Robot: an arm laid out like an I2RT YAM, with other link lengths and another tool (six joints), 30 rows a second.
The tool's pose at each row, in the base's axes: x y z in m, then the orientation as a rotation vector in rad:
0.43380 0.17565 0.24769 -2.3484 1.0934 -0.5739
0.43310 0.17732 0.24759 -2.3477 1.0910 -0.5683
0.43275 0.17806 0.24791 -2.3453 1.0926 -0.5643
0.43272 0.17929 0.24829 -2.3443 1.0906 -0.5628
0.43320 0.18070 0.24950 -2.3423 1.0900 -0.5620
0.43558 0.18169 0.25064 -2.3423 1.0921 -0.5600
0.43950 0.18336 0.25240 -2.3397 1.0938 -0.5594
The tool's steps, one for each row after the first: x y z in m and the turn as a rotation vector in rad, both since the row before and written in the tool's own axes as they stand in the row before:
-0.00175 -0.00047 0.00010 0.0009 -0.0048 0.0002
-0.00074 -0.00040 -0.00026 0.0007 -0.0027 0.0028
-0.00093 -0.00089 -0.00001 0.0015 -0.0018 -0.0003
-0.00063 -0.00178 -0.00034 0.0018 -0.0010 0.0007
0.00082 -0.00262 0.00066 -0.0012 -0.0007 0.0016
0.00129 -0.00426 0.00119 0.0013 -0.0003 0.0022

